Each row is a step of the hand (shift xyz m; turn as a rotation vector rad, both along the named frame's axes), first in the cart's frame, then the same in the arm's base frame.
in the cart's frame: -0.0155 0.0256 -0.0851 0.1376 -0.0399 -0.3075
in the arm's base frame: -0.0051 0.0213 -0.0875 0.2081 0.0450 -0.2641
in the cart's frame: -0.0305 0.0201 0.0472 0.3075 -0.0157 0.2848
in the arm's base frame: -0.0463 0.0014 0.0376 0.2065 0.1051 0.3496
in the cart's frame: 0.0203 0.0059 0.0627 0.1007 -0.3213 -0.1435
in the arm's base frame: 0.0003 0.0104 0.0653 0.2640 -0.2331 -0.0997
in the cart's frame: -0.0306 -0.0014 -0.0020 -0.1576 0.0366 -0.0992
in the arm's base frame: -0.0253 -0.0148 -0.0091 -0.1294 -0.0313 -0.1352
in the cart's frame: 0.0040 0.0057 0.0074 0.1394 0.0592 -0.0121
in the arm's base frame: -0.0008 0.0064 0.0078 0.0968 0.1157 0.0182
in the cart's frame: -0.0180 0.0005 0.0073 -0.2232 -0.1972 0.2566
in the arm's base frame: -0.0175 -0.0080 0.0028 -0.1642 -0.2917 0.2062
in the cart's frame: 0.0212 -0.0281 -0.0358 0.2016 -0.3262 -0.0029
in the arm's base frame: 0.0392 -0.0134 -0.0284 0.3207 -0.2014 0.0607
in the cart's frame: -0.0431 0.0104 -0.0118 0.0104 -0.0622 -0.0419
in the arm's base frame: -0.0391 -0.0092 -0.0221 0.0465 -0.0483 -0.0352
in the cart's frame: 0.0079 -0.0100 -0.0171 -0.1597 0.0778 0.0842
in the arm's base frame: 0.0153 -0.0043 -0.0142 -0.1923 -0.0069 0.0403
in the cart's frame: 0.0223 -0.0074 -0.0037 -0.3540 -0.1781 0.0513
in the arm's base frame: 0.0234 0.0036 0.0020 -0.2381 -0.3200 -0.0248
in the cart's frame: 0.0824 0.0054 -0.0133 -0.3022 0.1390 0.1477
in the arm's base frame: 0.0719 0.0424 0.0062 -0.3575 -0.0197 0.0653
